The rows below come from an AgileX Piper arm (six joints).
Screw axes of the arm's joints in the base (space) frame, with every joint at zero. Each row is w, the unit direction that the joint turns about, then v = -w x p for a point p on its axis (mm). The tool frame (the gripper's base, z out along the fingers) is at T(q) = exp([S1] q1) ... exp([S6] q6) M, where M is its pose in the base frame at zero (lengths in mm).
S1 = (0, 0, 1, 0, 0, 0)
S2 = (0, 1, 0, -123, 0, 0)
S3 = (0, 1, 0, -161.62, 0, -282.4)
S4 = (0.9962, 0, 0.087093, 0, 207.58, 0)
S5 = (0, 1, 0, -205.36, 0, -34.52)
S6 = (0.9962, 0, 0.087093, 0, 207.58, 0)
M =
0.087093 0 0.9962 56.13
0 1 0 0
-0.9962 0 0.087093 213.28
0 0 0 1
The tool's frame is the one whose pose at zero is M.
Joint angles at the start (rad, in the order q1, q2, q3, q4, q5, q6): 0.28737, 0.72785, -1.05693, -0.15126, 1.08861, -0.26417
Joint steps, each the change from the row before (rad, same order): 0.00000, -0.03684, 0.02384, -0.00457, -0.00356, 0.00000; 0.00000, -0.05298, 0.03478, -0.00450, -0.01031, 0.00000; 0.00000, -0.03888, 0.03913, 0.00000, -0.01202, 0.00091; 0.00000, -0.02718, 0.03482, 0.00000, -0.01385, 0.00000
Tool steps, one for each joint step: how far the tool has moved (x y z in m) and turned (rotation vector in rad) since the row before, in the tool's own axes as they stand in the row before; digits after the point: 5 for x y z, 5 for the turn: 0.00747, 0.00154, -0.00485, 0.00908, -0.01454, -0.00037; 0.01037, 0.00238, -0.00646, 0.01252, -0.02591, 0.00041; 0.00941, 0.00322, -0.00140, 0.00305, -0.01137, 0.00088; 0.00740, 0.00287, 0.00088, 0.00106, -0.00625, -0.00106
